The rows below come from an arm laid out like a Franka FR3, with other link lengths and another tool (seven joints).
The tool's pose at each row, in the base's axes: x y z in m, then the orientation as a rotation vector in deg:
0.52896 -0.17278 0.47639 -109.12 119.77 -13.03
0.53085 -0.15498 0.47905 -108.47 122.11 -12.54
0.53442 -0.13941 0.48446 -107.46 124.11 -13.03
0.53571 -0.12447 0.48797 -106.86 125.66 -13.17
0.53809 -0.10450 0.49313 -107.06 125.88 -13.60
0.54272 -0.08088 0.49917 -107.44 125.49 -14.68
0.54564 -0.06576 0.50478 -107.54 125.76 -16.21
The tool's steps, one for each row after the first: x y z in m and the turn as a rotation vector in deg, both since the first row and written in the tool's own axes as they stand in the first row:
-0.01808 -0.00072 -0.00036 -1.07 0.89 1.36
-0.03439 -0.00414 -0.00295 -1.35 1.95 2.67
-0.04969 -0.00487 -0.00455 -1.78 2.74 3.59
-0.07024 -0.00661 -0.00691 -1.79 3.16 3.52
-0.09468 -0.01036 -0.00906 -1.30 3.62 3.03
-0.11052 -0.01328 -0.01209 -0.81 4.61 2.91

